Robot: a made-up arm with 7 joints. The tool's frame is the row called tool.
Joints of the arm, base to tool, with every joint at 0 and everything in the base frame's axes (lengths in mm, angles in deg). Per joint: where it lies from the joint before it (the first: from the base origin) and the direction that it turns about. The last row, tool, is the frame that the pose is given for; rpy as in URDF.
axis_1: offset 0 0 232 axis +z
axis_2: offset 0 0 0 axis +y
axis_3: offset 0 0 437 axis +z
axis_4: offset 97 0 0 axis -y
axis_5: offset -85 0 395 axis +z
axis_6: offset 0 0 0 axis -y
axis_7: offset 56 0 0 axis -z
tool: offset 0 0 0 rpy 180 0 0
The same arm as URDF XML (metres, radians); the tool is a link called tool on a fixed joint. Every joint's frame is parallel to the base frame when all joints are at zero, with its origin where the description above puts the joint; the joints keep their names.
<robot name="arm">
<joint name="tool_joint" type="fixed"><parent link="link7"/><child link="tool"/><origin xyz="0 0 0" rpy="3.1416 0 0"/></joint>
<joint name="axis_7" type="continuous"><parent link="link6"/><child link="link7"/><origin xyz="0.056 0 0"/><axis xyz="0 0 -1"/></joint>
<joint name="axis_6" type="continuous"><parent link="link5"/><child link="link6"/><origin xyz="0 0 0"/><axis xyz="0 -1 0"/></joint>
<joint name="axis_5" type="continuous"><parent link="link4"/><child link="link5"/><origin xyz="-0.085 0 0.395"/><axis xyz="0 0 1"/></joint>
<joint name="axis_4" type="continuous"><parent link="link3"/><child link="link4"/><origin xyz="0.097 0 0"/><axis xyz="0 -1 0"/></joint>
<joint name="axis_3" type="continuous"><parent link="link2"/><child link="link3"/><origin xyz="0 0 0.437"/><axis xyz="0 0 1"/></joint>
<joint name="axis_2" type="continuous"><parent link="link1"/><child link="link2"/><origin xyz="0 0 0"/><axis xyz="0 1 0"/></joint>
<joint name="axis_1" type="continuous"><parent link="base_link"/><child link="link1"/><origin xyz="0 0 0.232"/><axis xyz="0 0 1"/></joint>
<link name="base_link"/>
<link name="link1"/>
<link name="link2"/>
<link name="link3"/>
<link name="link4"/>
<link name="link5"/>
<link name="link6"/>
<link name="link7"/>
<link name="tool"/>
</robot>

